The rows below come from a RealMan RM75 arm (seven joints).
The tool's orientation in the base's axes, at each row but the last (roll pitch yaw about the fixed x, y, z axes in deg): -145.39, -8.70, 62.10; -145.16, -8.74, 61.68; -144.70, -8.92, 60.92; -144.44, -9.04, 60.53; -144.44, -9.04, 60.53; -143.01, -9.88, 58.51
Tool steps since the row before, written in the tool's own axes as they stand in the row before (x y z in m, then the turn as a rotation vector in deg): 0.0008, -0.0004, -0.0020, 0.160, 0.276, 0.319; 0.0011, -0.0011, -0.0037, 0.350, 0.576, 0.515; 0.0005, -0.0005, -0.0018, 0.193, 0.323, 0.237; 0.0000, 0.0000, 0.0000, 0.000, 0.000, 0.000; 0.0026, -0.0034, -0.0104, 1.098, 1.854, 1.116; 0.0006, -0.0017, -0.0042, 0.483, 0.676, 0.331
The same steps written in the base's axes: 0.0010, 0.0001, 0.0020, 0.144, 0.174, -0.390; 0.0013, -0.0001, 0.0038, 0.375, 0.320, -0.690; 0.0007, -0.0001, 0.0018, 0.232, 0.157, -0.346; 0.0000, 0.0000, 0.0000, 0.000, 0.000, 0.000; 0.0033, -0.0008, 0.0107, 1.435, 0.793, -1.789; 0.0009, -0.0007, 0.0044, 0.599, 0.326, -0.578
